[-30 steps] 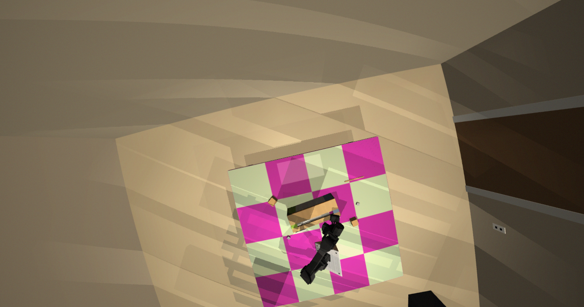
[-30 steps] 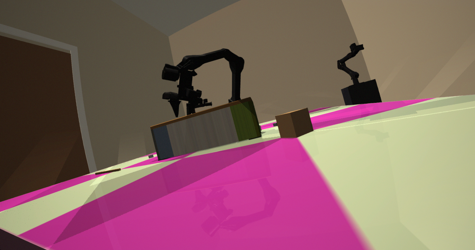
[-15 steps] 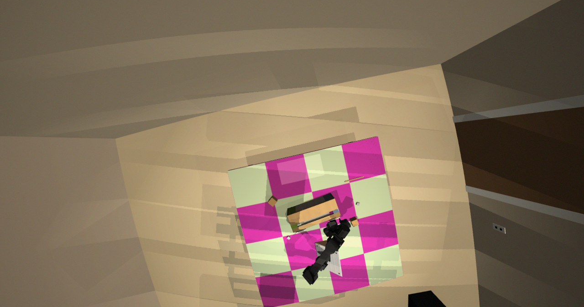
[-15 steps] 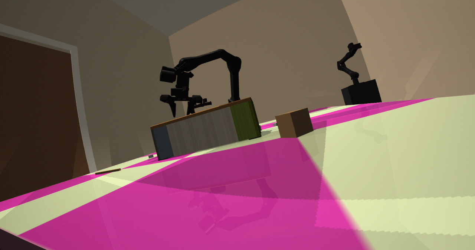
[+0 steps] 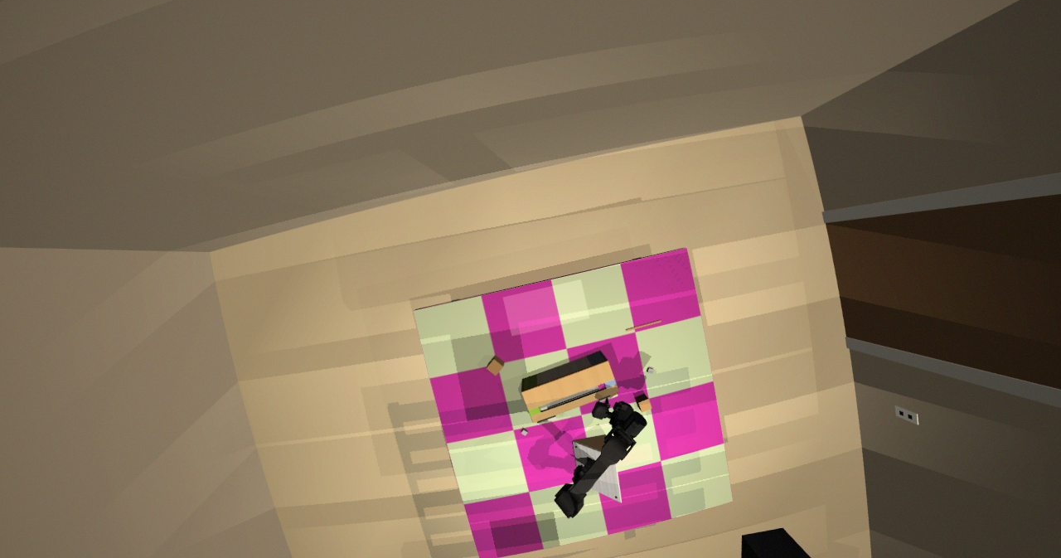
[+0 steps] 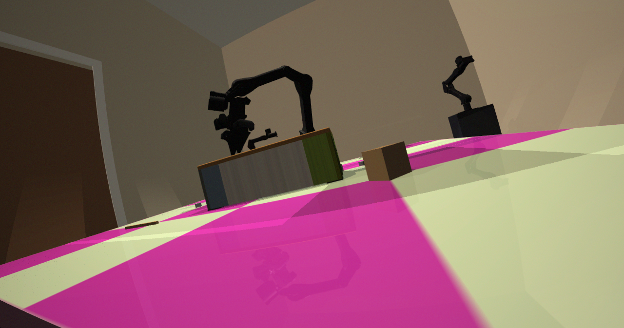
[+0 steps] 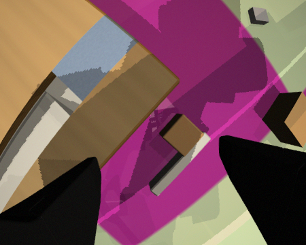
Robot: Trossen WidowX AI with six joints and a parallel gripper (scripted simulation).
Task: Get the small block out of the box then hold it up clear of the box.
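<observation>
Now: the small tan block 14 cm below my gripper tip, 3 cm to the right of it and 3 cm behind it. Also, from my gripper tip: thin stick 26 cm ahead, 20 cm to the right, 15 cm below; box 16 cm to the left, 9 cm below, 1 cm ahead.
</observation>
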